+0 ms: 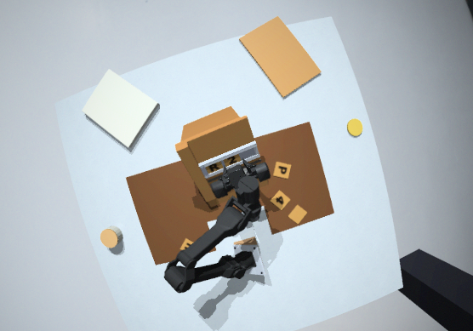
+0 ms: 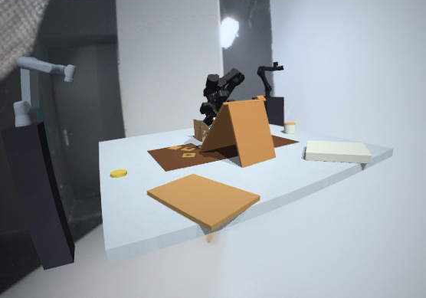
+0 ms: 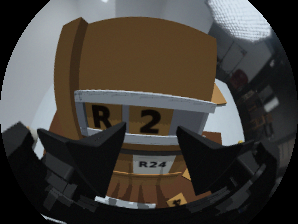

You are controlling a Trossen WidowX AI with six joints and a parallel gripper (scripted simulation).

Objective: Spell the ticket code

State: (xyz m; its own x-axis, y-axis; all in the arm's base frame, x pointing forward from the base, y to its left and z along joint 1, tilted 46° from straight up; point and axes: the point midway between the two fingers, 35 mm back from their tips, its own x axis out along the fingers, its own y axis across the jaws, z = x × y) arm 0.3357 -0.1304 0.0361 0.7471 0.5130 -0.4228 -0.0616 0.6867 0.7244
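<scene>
Now: the white ticket 50 mm behind my gripper tip, 20 mm to the right of it and 90 mm below it. Also, from my gripper tip: brown mat (160 mm behind, 60 mm to the left, 170 mm below); then orange slab (350 mm ahead, 310 mm to the right, 160 mm below); then cream slab (350 mm ahead, 380 mm to the left, 150 mm below).
</scene>
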